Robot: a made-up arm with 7 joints. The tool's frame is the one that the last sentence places.
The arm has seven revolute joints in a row. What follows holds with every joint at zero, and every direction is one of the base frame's.
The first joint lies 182 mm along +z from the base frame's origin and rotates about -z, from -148.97 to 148.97 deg.
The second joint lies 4 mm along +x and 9 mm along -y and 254 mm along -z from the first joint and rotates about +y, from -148.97 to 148.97 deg.
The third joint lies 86 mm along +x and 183 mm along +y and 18 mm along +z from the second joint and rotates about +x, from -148.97 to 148.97 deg.
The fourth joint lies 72 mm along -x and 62 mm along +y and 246 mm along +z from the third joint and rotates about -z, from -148.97 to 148.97 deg.
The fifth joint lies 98 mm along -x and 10 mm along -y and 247 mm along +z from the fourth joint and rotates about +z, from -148.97 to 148.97 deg.
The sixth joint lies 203 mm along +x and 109 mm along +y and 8 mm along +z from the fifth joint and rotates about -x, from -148.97 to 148.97 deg.
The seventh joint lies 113 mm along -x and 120 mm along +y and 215 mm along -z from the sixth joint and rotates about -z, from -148.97 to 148.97 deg.
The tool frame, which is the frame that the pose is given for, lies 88 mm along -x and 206 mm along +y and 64 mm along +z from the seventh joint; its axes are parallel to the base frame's.
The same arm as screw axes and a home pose.
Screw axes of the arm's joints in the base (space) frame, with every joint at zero. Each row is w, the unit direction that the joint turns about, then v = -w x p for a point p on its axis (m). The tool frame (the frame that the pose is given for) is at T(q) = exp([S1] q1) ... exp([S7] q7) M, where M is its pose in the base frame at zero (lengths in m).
S1 = (0, 0, -1, 0, 0, 0)
S2 = (0, 1, 0, 0.072, 0, 0.004)
S3 = (1, 0, 0, 0, -0.054, -0.174)
S4 = (0, 0, -1, -0.236, 0.018, 0)
S5 = (0, 0, 1, 0.226, 0.08, 0)
S6 = (-1, 0, 0, 0, -0.447, 0.335)
S7 = (0, 0, -1, -0.455, 0.01, 0)
M =
1 0 0 -0.078
0 1 0 0.661
0 0 1 0.296
0 0 0 1
Joint limits (rad, base to tool): -2.6..2.6 -2.6..2.6 -2.6..2.6 -2.6..2.6 -2.6..2.6 -2.6..2.6 -2.6..2.6

